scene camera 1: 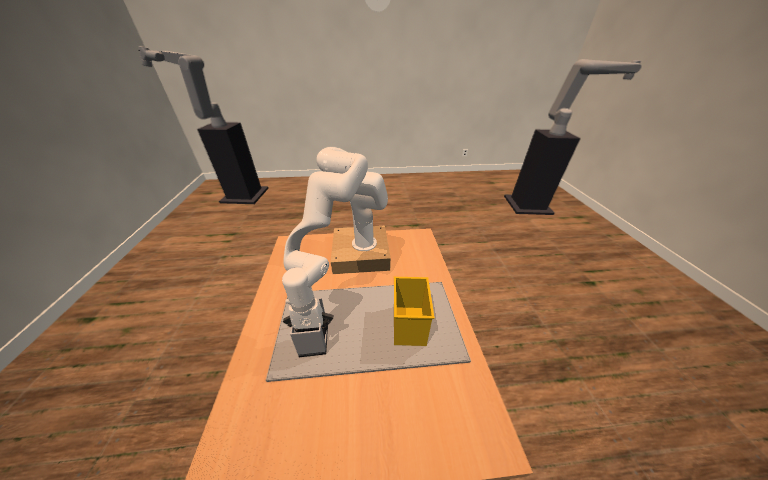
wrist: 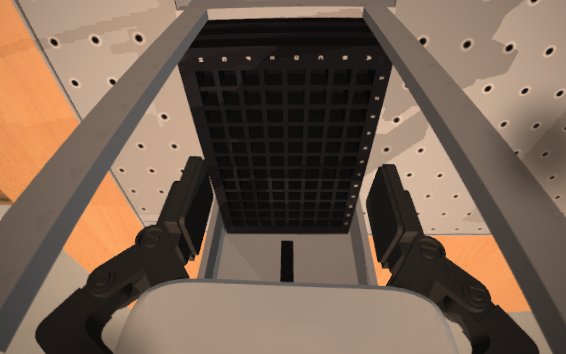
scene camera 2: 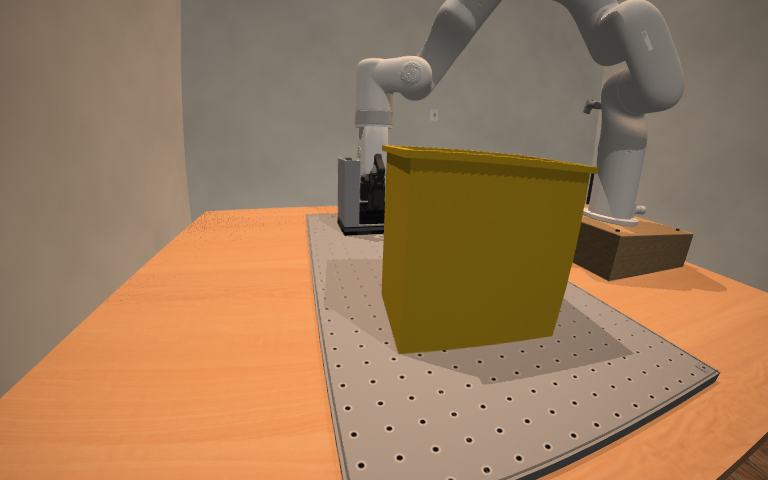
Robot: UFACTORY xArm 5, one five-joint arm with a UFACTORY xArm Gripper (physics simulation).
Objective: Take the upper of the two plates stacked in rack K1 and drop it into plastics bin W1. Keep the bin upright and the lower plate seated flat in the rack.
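Frame: origin at the arm's base, x right, y back, z down, level; millimetres.
Where they show: gripper, fingertip midpoint: (wrist: pixel 290 179) (scene camera 2: pixel 371 204); arm's base at its link origin: (scene camera 1: pixel 364 243) (scene camera 2: pixel 608 218).
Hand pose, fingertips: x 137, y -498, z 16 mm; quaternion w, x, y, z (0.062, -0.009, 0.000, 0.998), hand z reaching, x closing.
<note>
Things, the pixels of their top centre, and the offset from my fingertips. Level surfaces: height alone.
- upper plate at its top centre: (wrist: pixel 286 168) (scene camera 2: pixel 373 206) dx +3, dy +4, dz +4 mm
- rack K1 at its top centre: (scene camera 2: pixel 379 159) (scene camera 1: pixel 307 312) dx +5, dy +14, dz -94 mm
- Plastics bin W1 at its top centre: (scene camera 2: pixel 482 152) (scene camera 1: pixel 412 295) dx -355, dy +77, dz -129 mm
- grey perforated board at its surface level: dz +51 mm
- wooden table at its surface level: dz +64 mm
The upper plate (wrist: pixel 289 155), black with a grid of square wells, lies between the grey corner walls of rack K1 (scene camera 1: pixel 309 343) (scene camera 2: pixel 348 192) (wrist: pixel 100 135). Dark layered edges show at its far end in the wrist view; the lower plate cannot be told apart there. My gripper (scene camera 1: pixel 307 323) (scene camera 2: pixel 372 192) (wrist: pixel 290 179) is open and empty, pointing down inside the rack's height. Its fingers stand on either side of the plate, with a gap beside each in the wrist view. Plastics bin W1 (scene camera 1: pixel 411 332) (scene camera 2: pixel 481 254) is yellow, open-topped and upright; its visible floor is bare.
The rack and bin stand apart on a grey perforated board (scene camera 1: pixel 368 356) (scene camera 2: pixel 396 418) on the wooden table (scene camera 1: pixel 362 418) (scene camera 2: pixel 186 350). The bin hides part of the rack in scene camera 2. The arm's wooden base (scene camera 1: pixel 360 264) (scene camera 2: pixel 640 254) stands behind the board.
</note>
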